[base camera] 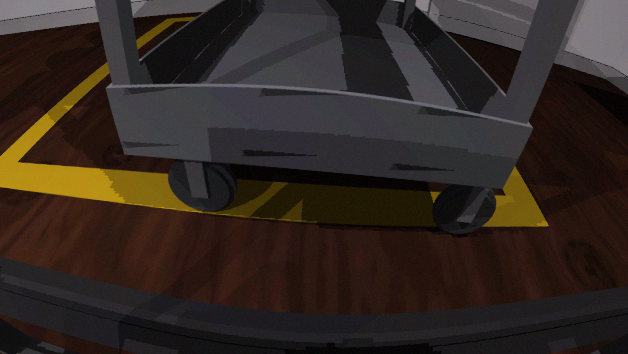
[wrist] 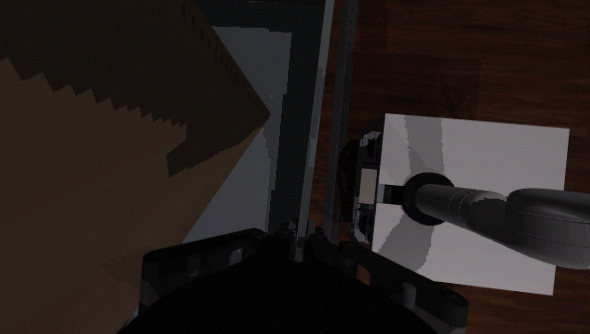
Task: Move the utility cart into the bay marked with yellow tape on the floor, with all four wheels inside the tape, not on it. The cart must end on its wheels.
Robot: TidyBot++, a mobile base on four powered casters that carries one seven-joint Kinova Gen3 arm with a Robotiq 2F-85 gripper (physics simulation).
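Places are measured from the arm's base along level axes (x left, y down, z back), in metres.
Pixels of known places: gripper, fingertip midpoint: [wrist: 301,229]; arm's base at its link origin: [wrist: 430,199].
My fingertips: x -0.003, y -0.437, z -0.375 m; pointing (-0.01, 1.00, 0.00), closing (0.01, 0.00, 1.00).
Ahead of a thing's pixels: the offset from my fingertips to its middle. "spot": to the spot under its first point.
The grey utility cart [base camera: 320,130] [wrist: 311,135] stands upright. Its near left wheel {spot: dy +0.773, dx +0.135, dz -0.030 m} [base camera: 202,186] is over the near strip of yellow tape [base camera: 75,186]. Its near right wheel {spot: dy +0.771, dx -0.214, dz -0.018 m} [base camera: 465,210] is at the same strip, close to the right corner, its lower edge at the tape's outer edge. The far wheels are hidden. The left tape line runs back, apart from the cart; the right line is mostly hidden. My gripper [wrist: 301,229] is shut on the top tray's near rim, which runs between the fingertips in the wrist view.
A brown box {spot: dy -0.094, dx -0.042, dz -0.082 m} [wrist: 100,175] sits on the cart's top tray. My base's white top [wrist: 500,160] and a dark bar [wrist: 342,100] lie beside the cart in the wrist view. My base's dark front edge [base camera: 320,327] is close before the cart. Pale walls [base camera: 600,35] stand behind.
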